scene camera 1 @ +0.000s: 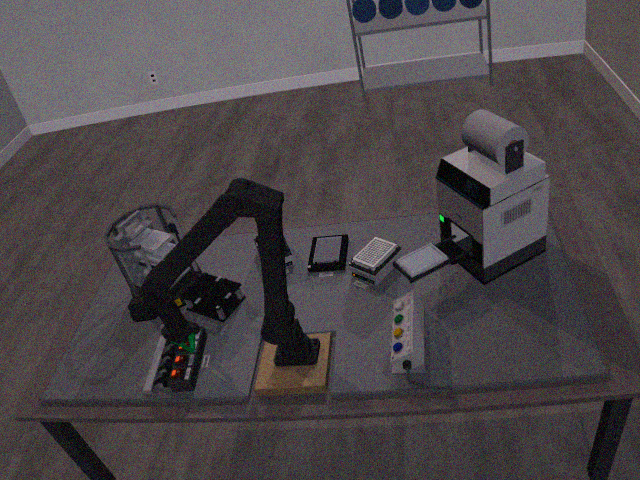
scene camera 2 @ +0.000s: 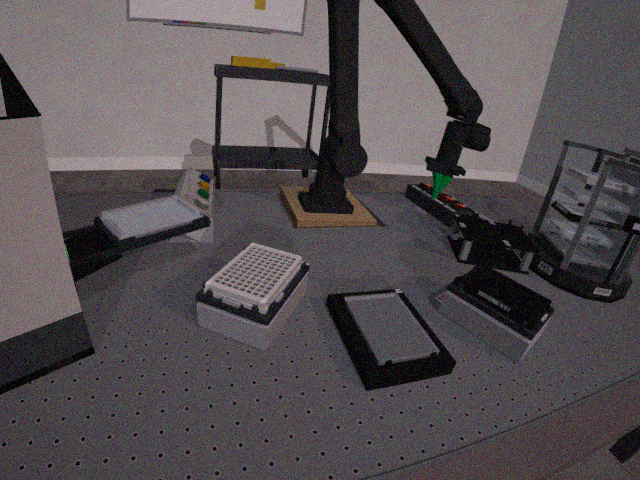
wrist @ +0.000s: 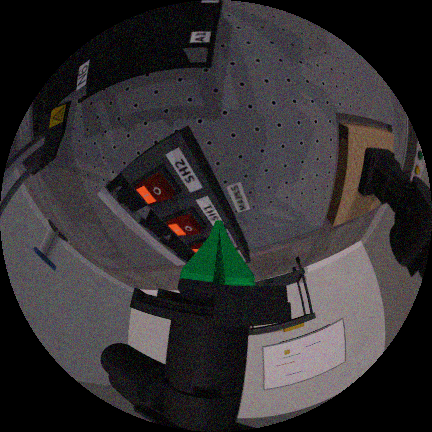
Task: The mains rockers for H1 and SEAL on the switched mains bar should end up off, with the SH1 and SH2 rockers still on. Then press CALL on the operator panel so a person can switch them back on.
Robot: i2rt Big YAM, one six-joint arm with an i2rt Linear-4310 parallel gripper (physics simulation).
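Where they show: gripper, between the fingertips: (scene camera 1: 193,351) (scene camera 2: 433,198) (wrist: 217,223); arm's base, origin of its link: (scene camera 1: 297,354) (scene camera 2: 325,205) (wrist: 376,168).
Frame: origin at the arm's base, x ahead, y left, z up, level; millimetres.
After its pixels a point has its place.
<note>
The switched mains bar (scene camera 1: 188,381) {x -113, y 288, z 25 mm} (scene camera 2: 421,200) {x -36, y 291, z 7 mm} (wrist: 191,147) {x 78, y 301, z 18 mm} lies at the table's left front in scene camera 1. The SH2 rocker (wrist: 157,190) {x 61, y 335, z 39 mm} and SH1 rocker (wrist: 188,228) {x 11, y 331, z 38 mm} glow orange at one end. A third lit rocker (wrist: 196,247) {x -29, y 341, z 34 mm}, beyond SH1, is mostly behind the fingers. In scene camera 1, the two nearest rockers (scene camera 1: 173,372) {x -89, y 337, z 36 mm} (scene camera 1: 178,358) {x -38, y 339, z 36 mm} also glow orange. My gripper (scene camera 1: 190,345) {x -4, y 305, z 27 mm} (scene camera 2: 437,195) {x -4, y 305, z 27 mm} (wrist: 217,223) {x -4, y 305, z 27 mm} is shut and empty, pointing down at the bar; contact cannot be told. The operator panel (scene camera 1: 409,333) {x 0, y -313, z 65 mm} (scene camera 2: 192,180) {x 12, y -307, z 61 mm} has white, green, yellow and blue buttons; CALL is unreadable.
A black holder (scene camera 1: 214,297) {x 198, y 289, z 46 mm} (scene camera 2: 488,240) {x 274, y 260, z 46 mm} stands behind the bar, beside a clear-walled carousel (scene camera 1: 124,253) {x 203, y 526, z 241 mm} (scene camera 2: 564,227). The wooden arm base (scene camera 1: 266,379) {x -88, y 74, z 1 mm} (scene camera 2: 310,221) {x 78, y -55, z -6 mm} lies between bar and panel. A white instrument (scene camera 1: 516,227) {x 315, y -628, z 141 mm} with an extended plate tray stands at the right.
</note>
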